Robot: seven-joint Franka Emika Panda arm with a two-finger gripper.
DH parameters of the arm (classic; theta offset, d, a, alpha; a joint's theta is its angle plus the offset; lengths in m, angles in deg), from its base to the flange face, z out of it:
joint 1: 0 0.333 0 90
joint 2: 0 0 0 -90
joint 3: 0 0.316 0.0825 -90
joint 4: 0 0 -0.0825 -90
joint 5: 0 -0.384 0 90
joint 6: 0 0 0.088 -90
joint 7: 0 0.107 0 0
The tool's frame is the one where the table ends.
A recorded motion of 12 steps. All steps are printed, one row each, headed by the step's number.
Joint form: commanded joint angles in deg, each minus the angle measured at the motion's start. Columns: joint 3, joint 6, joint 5, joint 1, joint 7, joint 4, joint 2.
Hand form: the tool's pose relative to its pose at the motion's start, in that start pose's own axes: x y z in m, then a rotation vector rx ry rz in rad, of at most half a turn. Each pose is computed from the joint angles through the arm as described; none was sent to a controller.
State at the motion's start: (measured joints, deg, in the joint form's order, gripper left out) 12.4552 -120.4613 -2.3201 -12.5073 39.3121 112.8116 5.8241
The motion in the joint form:
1: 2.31 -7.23 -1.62 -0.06 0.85 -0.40 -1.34
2: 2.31 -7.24 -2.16 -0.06 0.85 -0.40 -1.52
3: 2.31 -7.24 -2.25 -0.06 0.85 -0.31 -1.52
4: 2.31 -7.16 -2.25 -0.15 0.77 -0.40 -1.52
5: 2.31 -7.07 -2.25 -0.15 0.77 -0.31 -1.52
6: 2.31 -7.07 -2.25 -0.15 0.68 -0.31 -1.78
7: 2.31 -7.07 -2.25 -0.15 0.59 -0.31 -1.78
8: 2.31 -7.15 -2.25 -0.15 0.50 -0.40 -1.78
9: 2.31 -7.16 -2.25 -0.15 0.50 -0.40 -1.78
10: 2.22 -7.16 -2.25 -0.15 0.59 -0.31 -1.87
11: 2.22 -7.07 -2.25 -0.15 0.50 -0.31 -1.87
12: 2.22 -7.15 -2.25 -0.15 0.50 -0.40 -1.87
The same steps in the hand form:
1: -0.0026 -0.0271 -0.0010 0.0970 0.0603 -0.0060
2: -0.0025 -0.0274 0.0008 0.1014 0.0525 -0.0003
3: -0.0028 -0.0271 0.0015 0.1013 0.0505 0.0006
4: -0.0020 -0.0267 0.0009 0.1012 0.0510 0.0006
5: -0.0024 -0.0263 0.0018 0.0991 0.0487 0.0007
6: -0.0020 -0.0263 0.0045 0.0969 0.0448 -0.0005
7: -0.0020 -0.0263 0.0045 0.0969 0.0448 -0.0020
8: -0.0016 -0.0267 0.0036 0.0988 0.0471 -0.0036
9: -0.0016 -0.0267 0.0036 0.0989 0.0473 -0.0036
10: -0.0011 -0.0258 0.0052 0.0970 0.0449 -0.0003
11: -0.0013 -0.0257 0.0054 0.0959 0.0438 -0.0019
12: -0.0009 -0.0260 0.0045 0.0979 0.0460 -0.0020

